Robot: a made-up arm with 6 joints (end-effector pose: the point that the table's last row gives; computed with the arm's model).
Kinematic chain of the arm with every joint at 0, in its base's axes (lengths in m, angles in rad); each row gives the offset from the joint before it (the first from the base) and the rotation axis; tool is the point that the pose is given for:
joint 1: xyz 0 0 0.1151 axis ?
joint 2: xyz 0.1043 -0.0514 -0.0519 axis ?
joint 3: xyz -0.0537 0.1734 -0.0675 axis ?
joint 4: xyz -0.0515 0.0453 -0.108 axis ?
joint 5: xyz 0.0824 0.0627 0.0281 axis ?
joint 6: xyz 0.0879 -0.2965 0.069 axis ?
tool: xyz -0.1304 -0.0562 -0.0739
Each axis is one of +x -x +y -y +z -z.
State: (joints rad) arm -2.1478 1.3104 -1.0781 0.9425 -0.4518 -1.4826
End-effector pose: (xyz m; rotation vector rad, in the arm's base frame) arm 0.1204 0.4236 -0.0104 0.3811 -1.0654 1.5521
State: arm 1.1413 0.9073 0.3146 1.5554 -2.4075 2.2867
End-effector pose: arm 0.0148 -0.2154 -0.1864 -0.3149 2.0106 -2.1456
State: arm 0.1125 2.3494 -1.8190 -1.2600 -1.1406 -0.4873
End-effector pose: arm -0.1403 -0.1071 -0.0866 2.1698 0.5625 -0.2577
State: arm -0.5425 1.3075 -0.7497 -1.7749 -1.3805 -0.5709
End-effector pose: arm -0.2112 0.1455 0.1792 -2.3705 -0.0148 -0.0241
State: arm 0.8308 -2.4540 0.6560 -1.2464 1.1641 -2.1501
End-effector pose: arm 0.4162 -0.0746 0.0897 0.8009 -1.1004 0.3000
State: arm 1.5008 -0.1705 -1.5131 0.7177 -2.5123 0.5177
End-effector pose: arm -0.1603 -0.1844 0.1221 -1.4737 -1.7307 1.6688
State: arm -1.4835 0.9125 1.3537 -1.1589 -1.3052 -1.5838
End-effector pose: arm -0.1878 -0.0751 0.0019 -0.3179 0.2132 -0.1609
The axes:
joint 1: -x
joint 2: +z
joint 3: -y
joint 4: +x
joint 5: -y
joint 6: +x

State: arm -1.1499 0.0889 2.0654 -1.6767 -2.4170 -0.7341
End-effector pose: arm -0.2061 0.2021 0.2355 1.3765 1.2365 -0.5014
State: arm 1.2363 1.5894 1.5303 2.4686 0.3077 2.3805
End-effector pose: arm -0.1703 -0.1039 -0.0895 -1.1106 -0.9758 1.1129
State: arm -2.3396 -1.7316 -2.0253 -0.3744 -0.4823 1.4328
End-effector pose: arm 0.1919 0.0925 0.1848 -0.1991 -1.5691 -0.3929
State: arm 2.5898 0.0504 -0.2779 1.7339 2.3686 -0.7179
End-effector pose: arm -0.0554 -0.4917 0.4380 -1.0180 -2.6044 0.0383
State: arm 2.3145 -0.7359 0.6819 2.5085 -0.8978 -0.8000
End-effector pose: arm 0.5548 -0.3578 0.2914 -1.1910 0.4647 1.1858
